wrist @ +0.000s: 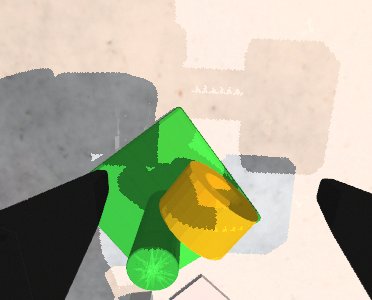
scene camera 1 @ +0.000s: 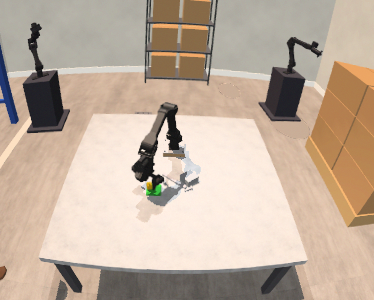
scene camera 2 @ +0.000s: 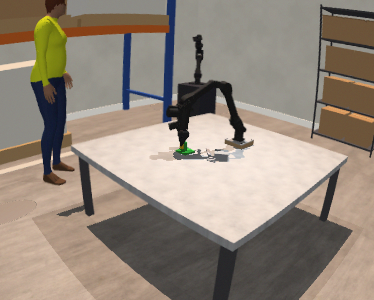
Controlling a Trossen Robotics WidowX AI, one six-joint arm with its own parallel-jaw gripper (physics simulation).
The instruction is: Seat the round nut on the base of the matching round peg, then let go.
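Note:
A yellow round nut [scene camera 1: 149, 185] [wrist: 200, 217] lies tipped on its side on the green square base [scene camera 1: 156, 192] [scene camera 2: 187, 151] [wrist: 175, 130], beside the green round peg [wrist: 152, 270] and not around it. In the wrist view its hole faces the upper right. The peg stands up from the base. Whether nut and peg touch is hard to tell. My gripper [scene camera 1: 156, 185] [scene camera 2: 183, 142] [wrist: 213, 184] is open and empty, above the base. In the wrist view its fingers are wide apart, left and right of the nut. The nut is small and partly hidden in scene camera 2.
The arm's mount [scene camera 1: 173, 155] [scene camera 2: 239, 143] stands on the white table [scene camera 1: 225, 225] [scene camera 2: 240, 200]. Thin dark lines and grey and pale patches lie between mount and base. A pale diamond shape with dark edges [wrist: 201, 290] shows at the wrist view's bottom edge.

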